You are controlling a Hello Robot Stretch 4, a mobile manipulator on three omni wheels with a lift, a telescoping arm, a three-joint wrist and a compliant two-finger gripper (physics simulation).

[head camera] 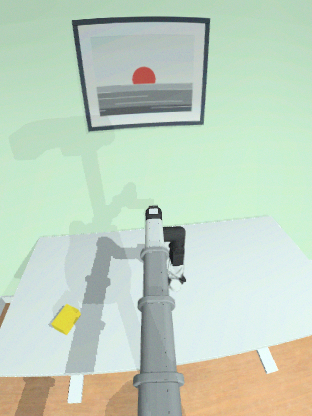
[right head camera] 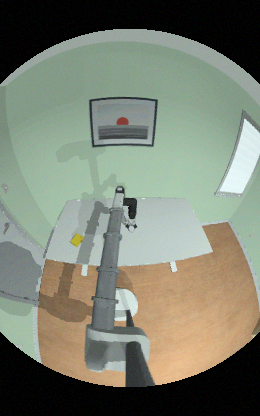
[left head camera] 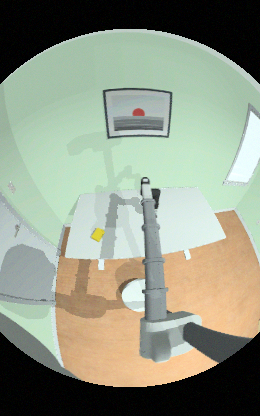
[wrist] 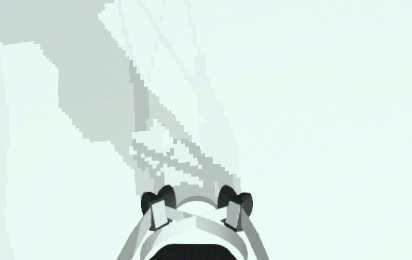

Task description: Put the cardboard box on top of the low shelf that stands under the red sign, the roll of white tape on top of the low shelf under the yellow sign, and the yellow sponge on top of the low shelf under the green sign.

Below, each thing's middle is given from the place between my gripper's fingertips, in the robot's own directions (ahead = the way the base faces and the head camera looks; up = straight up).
The roll of white tape (wrist: 195, 205) is 2 cm behind my hand and 1 cm above it. The rest, counted from my hand: framed picture with a red sun (head camera: 150, 71) 43 cm ahead, 10 cm to the left, 83 cm above.
